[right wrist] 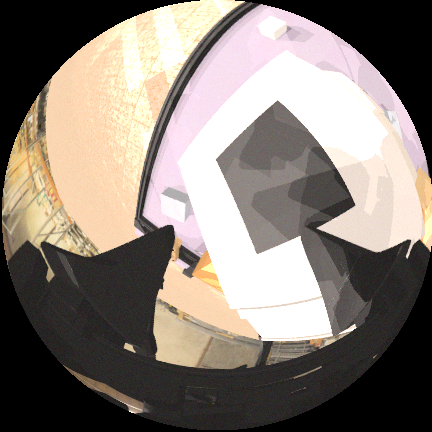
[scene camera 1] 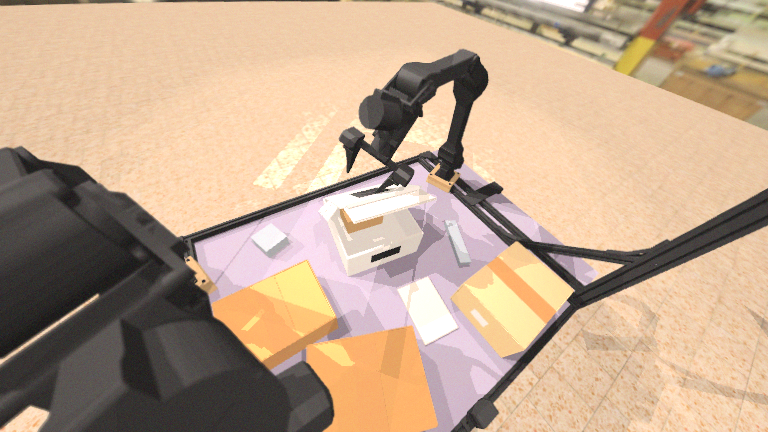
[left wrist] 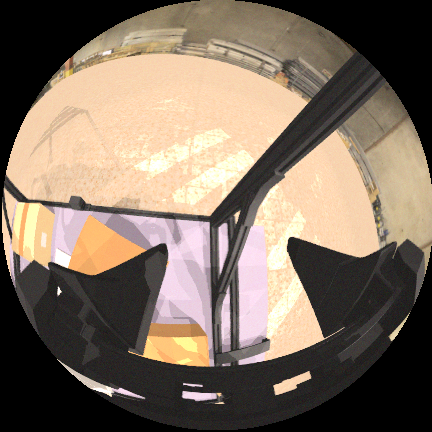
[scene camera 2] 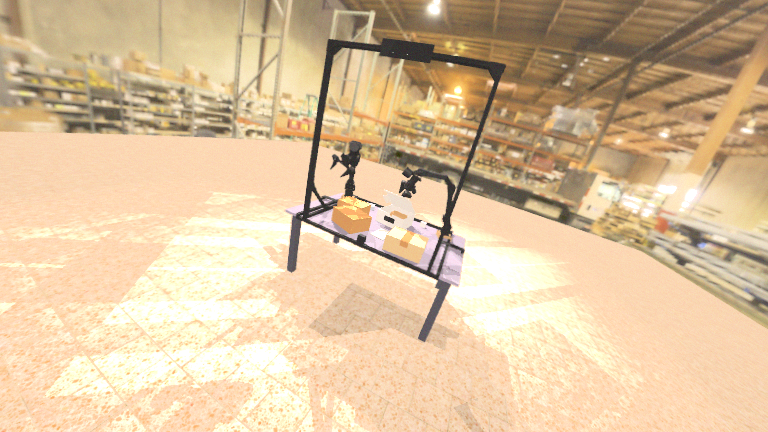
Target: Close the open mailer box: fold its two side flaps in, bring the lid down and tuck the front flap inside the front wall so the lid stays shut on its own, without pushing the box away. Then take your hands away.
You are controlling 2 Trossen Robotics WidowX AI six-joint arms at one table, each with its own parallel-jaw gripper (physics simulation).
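Places are measured from the left arm's base along level axes (x left, y up, z ahead), in metres.
Pixels of known places: left gripper, fingertip midpoint: [right wrist: 254, 363] [left wrist: 228, 247] [scene camera 2: 335, 173]; right gripper, fingertip midpoint: [right wrist: 241, 232] [scene camera 1: 361, 182]; right arm's base, origin of the base link: [scene camera 1: 444, 174].
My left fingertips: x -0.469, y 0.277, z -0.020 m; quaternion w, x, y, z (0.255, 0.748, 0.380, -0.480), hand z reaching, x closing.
Observation:
For each thing: its top centre in the pictures, then the offset to it from my left fingertips.
- white mailer box, middle of its top: [scene camera 1: 371, 215] [scene camera 2: 397, 211] dy -0.225, dx +0.251, dz +0.468 m
- brown item, middle of its top: [scene camera 1: 361, 207] dy -0.259, dx +0.312, dz +0.492 m
- taped carton, middle of its top: [scene camera 1: 520, 287] [left wrist: 21, 228] [scene camera 2: 408, 236] dy -0.222, dx -0.165, dz +0.558 m
- white sheet, middle of its top: [scene camera 1: 426, 307] [left wrist: 62, 276] [scene camera 2: 382, 233] dy -0.318, dx -0.017, dz +0.399 m
- grey bar, middle of its top: [scene camera 1: 457, 240] dy -0.305, dx +0.027, dz +0.641 m
- small grey block, middle of its top: [right wrist: 171, 208] [scene camera 1: 268, 236] dy -0.287, dx +0.439, dz +0.241 m
The white mailer box [scene camera 1: 358, 262] [scene camera 2: 406, 220] stands at the table's far middle in scene camera 1. Its lid [scene camera 1: 392, 207] [scene camera 2: 396, 202] [right wrist: 280, 280] is tilted partway up, and its dark outer patch faces the right wrist camera. A brown item [scene camera 1: 365, 221] shows inside. A white panel [right wrist: 345, 105] sticks out past the lid; which flap is unclear. My right gripper [scene camera 1: 365, 180] [right wrist: 241, 232] is open and empty behind the lid, one fingertip close over its outer face; contact cannot be told. My left gripper [scene camera 2: 337, 166] [left wrist: 228, 247] is open and empty, raised away from the box.
Two orange boxes [scene camera 1: 276, 308] [scene camera 1: 375, 376] lie nearer in scene camera 1. A taped carton [scene camera 1: 515, 300] is at the right. A white sheet [scene camera 1: 428, 311], a grey bar [scene camera 1: 457, 242] and a small grey block [scene camera 1: 270, 239] lie around the mailer. Black rails [scene camera 1: 290, 201] edge the table.

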